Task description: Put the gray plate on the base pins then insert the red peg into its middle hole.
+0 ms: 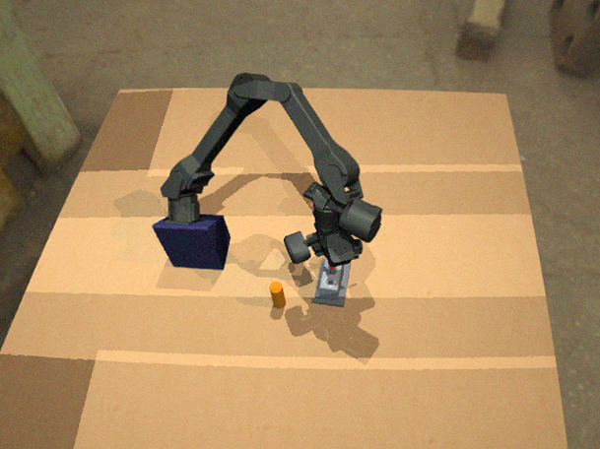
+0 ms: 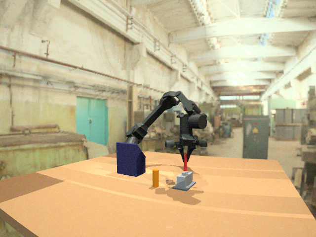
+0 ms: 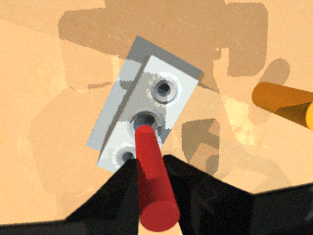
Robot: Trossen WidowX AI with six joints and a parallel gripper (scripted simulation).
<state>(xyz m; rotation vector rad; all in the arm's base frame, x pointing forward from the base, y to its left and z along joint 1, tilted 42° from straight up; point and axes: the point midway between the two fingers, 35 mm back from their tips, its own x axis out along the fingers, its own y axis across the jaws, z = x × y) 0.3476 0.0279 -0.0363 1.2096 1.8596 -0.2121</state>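
My gripper tip is 7 cm above the gray plate. Round my gripper tip: red peg right at my gripper tip; orange cylinder 11 cm behind, 8 cm to the right, 7 cm below; flat gray base 11 cm below.
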